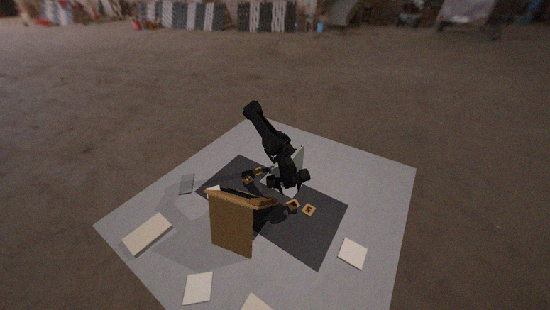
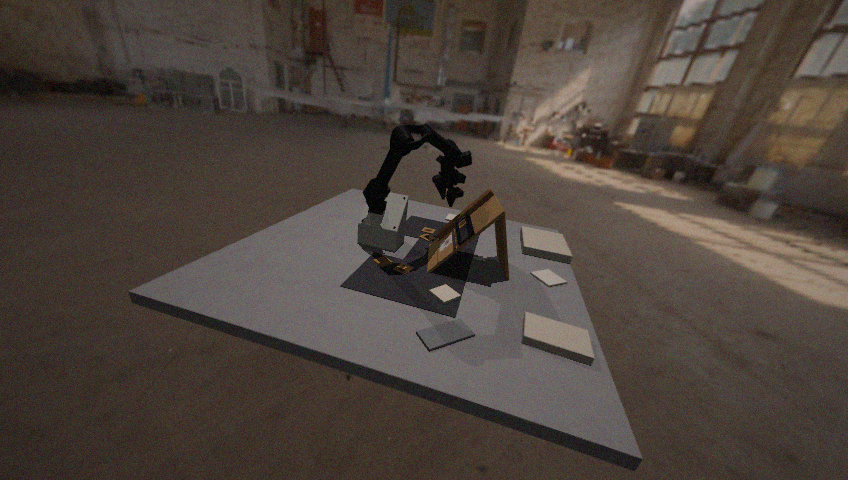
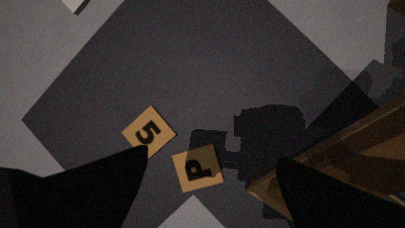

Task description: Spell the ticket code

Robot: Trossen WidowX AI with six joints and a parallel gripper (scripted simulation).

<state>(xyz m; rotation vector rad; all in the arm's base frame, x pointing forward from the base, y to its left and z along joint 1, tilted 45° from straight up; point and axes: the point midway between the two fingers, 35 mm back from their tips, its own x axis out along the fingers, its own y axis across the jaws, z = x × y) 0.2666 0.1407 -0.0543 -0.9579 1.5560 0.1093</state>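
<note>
My gripper tip is now 180 mm above the letter tile, 80 mm past it and 70 mm to the right of it. Also, from my gripper tip: small white card (440 mm to the right, 180 mm below, 100 mm ahead); then white ticket (190 mm to the right, 100 mm below, 50 mm ahead); then dark mat (180 mm below, 150 mm to the right, 70 mm behind).
</note>
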